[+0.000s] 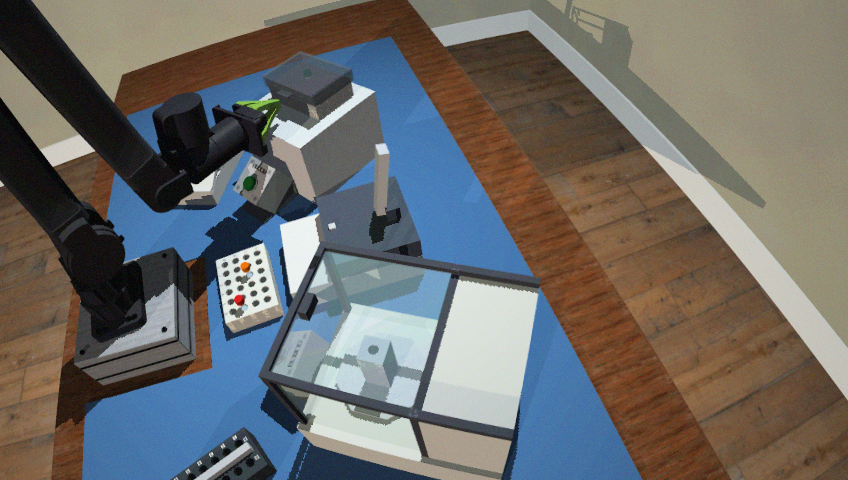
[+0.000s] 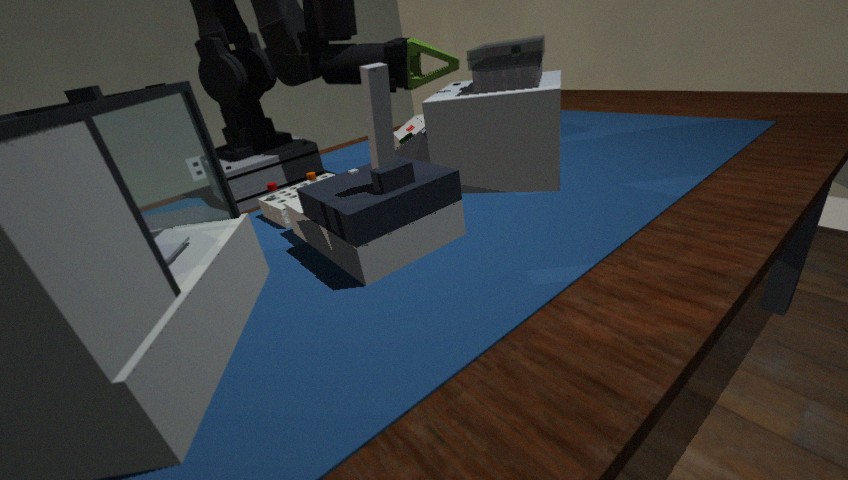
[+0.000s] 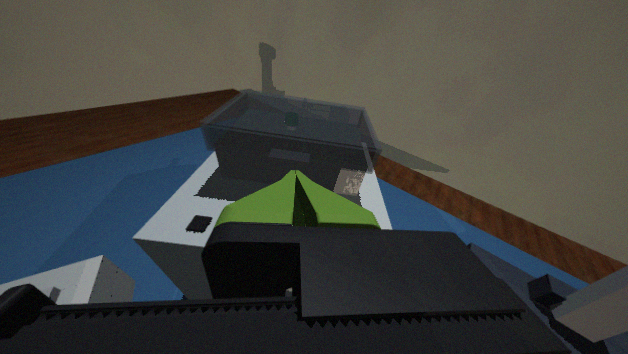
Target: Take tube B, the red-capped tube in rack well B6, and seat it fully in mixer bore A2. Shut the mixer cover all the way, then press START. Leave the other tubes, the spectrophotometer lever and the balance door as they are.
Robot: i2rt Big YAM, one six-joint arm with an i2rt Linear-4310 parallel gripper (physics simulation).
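Where they show: gripper, fingertip midpoint: (image 1: 279, 103) (image 2: 459, 63) (image 3: 294, 178); arm's base, link origin: (image 1: 119, 302) (image 2: 255, 149).
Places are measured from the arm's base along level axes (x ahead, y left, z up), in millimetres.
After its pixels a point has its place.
Observation:
The red-capped tube (image 1: 239, 299) @[x 186, y -71, z -19 mm] (image 2: 271, 186) @[x 191, y -71, z -21 mm] stands in the white rack (image 1: 255, 321) @[x 191, y -86, z -63 mm] (image 2: 273, 212) @[x 202, y -86, z -55 mm], near one end. An orange-capped tube (image 1: 245, 267) @[x 208, y -17, z -19 mm] (image 2: 311, 176) @[x 212, y -16, z -22 mm] stands in the same rack. The mixer (image 1: 342, 145) @[x 428, y 138, z 6 mm] (image 2: 493, 136) @[x 438, y 143, z 8 mm] (image 3: 175, 215) @[x 298, y 258, z 61 mm] has a see-through cover (image 1: 327, 74) @[x 442, y 196, z 116 mm] (image 2: 505, 50) @[x 445, y 171, z 111 mm] (image 3: 240, 120) @[x 362, y 254, z 117 mm] over its block; I cannot tell if the cover is fully down. A green cap (image 1: 307, 73) @[x 413, y 222, z 116 mm] (image 2: 515, 49) (image 3: 291, 119) @[x 394, y 227, z 116 mm] shows through it. My gripper (image 1: 277, 102) @[x 350, y 193, z 98 mm] (image 2: 458, 63) @[x 350, y 193, z 98 mm] (image 3: 294, 178) @[x 350, y 193, z 98 mm] is shut and empty, just in front of the cover. A green button (image 1: 249, 182) @[x 255, y 148, z -3 mm] is on the small control box (image 1: 274, 193) @[x 288, y 130, z -32 mm].
The spectrophotometer (image 1: 357, 208) @[x 400, y -16, z 6 mm] (image 2: 410, 220) @[x 467, y -53, z -26 mm] has an upright lever (image 1: 381, 178) @[x 436, y -56, z 85 mm] (image 2: 380, 118) @[x 445, y -49, z 78 mm], beside the mixer. The glass-walled balance (image 1: 482, 344) @[x 422, y -355, z 130 mm] (image 2: 208, 297) @[x 430, y -248, z -17 mm] stands near the rack. A dark rack (image 1: 260, 456) @[x 149, y -299, z -37 mm] lies at the bottom edge. A white box (image 1: 223, 181) @[x 201, y 250, z -58 mm] is under my forearm.

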